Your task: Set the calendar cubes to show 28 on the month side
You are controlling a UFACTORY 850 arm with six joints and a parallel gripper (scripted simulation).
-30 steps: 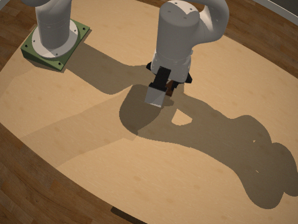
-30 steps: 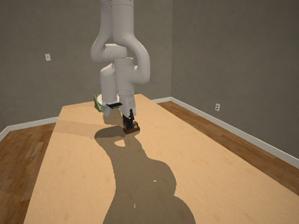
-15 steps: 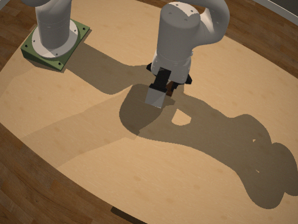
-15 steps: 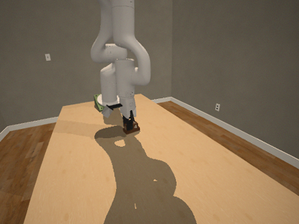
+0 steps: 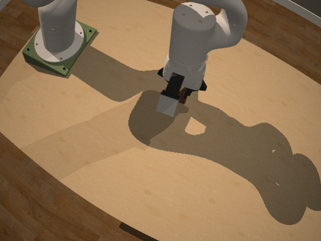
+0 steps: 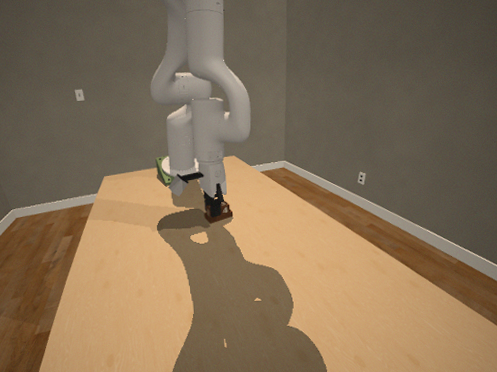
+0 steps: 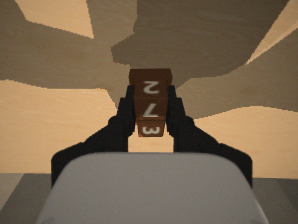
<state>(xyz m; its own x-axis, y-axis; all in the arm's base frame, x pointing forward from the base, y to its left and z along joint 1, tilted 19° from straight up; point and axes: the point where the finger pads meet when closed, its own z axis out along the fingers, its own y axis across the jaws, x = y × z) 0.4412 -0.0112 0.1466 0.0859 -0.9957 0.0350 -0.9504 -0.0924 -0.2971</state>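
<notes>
My gripper is now 2 cm to the right of the tray and 3 cm above it.
</notes>
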